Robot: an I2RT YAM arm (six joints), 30 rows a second.
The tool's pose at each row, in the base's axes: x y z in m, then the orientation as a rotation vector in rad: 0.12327, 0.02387, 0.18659, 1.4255, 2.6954, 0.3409; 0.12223, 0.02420, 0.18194, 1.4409, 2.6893, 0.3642; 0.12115, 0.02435, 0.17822, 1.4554, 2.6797, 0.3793; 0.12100, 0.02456, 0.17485, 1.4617, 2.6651, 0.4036; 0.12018, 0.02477, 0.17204, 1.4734, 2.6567, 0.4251; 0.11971, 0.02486, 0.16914, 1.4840, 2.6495, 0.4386; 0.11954, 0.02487, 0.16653, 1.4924, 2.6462, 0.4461; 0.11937, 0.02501, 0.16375, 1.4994, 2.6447, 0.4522; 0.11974, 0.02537, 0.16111, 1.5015, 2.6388, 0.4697; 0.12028, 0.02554, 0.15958, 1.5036, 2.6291, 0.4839; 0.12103, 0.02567, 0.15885, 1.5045, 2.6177, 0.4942; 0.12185, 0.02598, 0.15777, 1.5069, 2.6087, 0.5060; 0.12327, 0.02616, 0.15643, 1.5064, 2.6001, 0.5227; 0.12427, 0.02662, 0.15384, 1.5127, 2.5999, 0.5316; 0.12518, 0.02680, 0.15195, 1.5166, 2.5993, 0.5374
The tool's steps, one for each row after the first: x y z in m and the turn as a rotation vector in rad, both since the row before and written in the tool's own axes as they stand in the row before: 0.00068, -0.00172, 0.00440, -0.0113, 0.0097, 0.0117; 0.00054, -0.00169, 0.00345, -0.0089, 0.0035, 0.0115; 0.00007, -0.00085, 0.00327, -0.0179, 0.0010, 0.0078; 0.00045, -0.00131, 0.00259, -0.0120, 0.0065, 0.0099; 0.00013, -0.00114, 0.00271, -0.0076, 0.0038, 0.0087; -0.00010, -0.00087, 0.00246, -0.0032, 0.0034, 0.0063; -0.00001, -0.00086, 0.00265, -0.0020, 0.0038, 0.0050; -0.00011, -0.00028, 0.00267, -0.0110, 0.0040, 0.0032; -0.00027, 0.00007, 0.00161, -0.0113, -0.0002, 0.0038; -0.00034, 0.00046, 0.00089, -0.0106, -0.0035, 0.0032; -0.00025, 0.00048, 0.00128, -0.0097, -0.0005, 0.0038; -0.00069, 0.00082, 0.00164, -0.0126, 0.0012, 0.0022; -0.00035, 0.00016, 0.00279, -0.0026, 0.0059, 0.0046; -0.00049, 0.00019, 0.00204, -0.0020, 0.0034, 0.0029
